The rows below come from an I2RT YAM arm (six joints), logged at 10 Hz.
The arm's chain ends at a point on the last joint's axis. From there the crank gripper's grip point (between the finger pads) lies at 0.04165 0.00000 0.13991 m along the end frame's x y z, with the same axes.
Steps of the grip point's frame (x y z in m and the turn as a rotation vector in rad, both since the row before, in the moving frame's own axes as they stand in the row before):
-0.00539, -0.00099, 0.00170, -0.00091, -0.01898, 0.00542
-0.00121, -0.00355, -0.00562, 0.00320, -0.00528, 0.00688
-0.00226, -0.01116, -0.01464, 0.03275, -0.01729, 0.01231
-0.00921, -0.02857, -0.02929, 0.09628, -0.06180, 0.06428
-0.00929, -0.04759, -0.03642, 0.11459, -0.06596, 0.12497
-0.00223, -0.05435, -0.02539, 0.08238, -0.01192, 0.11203
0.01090, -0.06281, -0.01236, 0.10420, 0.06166, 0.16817
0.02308, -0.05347, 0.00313, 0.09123, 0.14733, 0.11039
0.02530, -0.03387, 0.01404, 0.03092, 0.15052, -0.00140
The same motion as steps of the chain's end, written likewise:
-0.00273, -0.00134, 0.00093, -0.00091, -0.01898, 0.00542
-0.00047, -0.00339, -0.00584, 0.00320, -0.00528, 0.00688
0.00014, -0.00707, -0.01527, 0.03275, -0.01729, 0.01231
-0.00086, -0.01741, -0.03107, 0.09628, -0.06180, 0.06428
-0.00070, -0.03609, -0.03823, 0.11459, -0.06596, 0.12497
-0.00095, -0.04740, -0.02559, 0.08238, -0.01192, 0.11203
0.00178, -0.05615, -0.00915, 0.10420, 0.06166, 0.16817
0.00261, -0.04677, 0.01111, 0.09123, 0.14733, 0.11039
0.00480, -0.02958, 0.02193, 0.03092, 0.15052, -0.00140

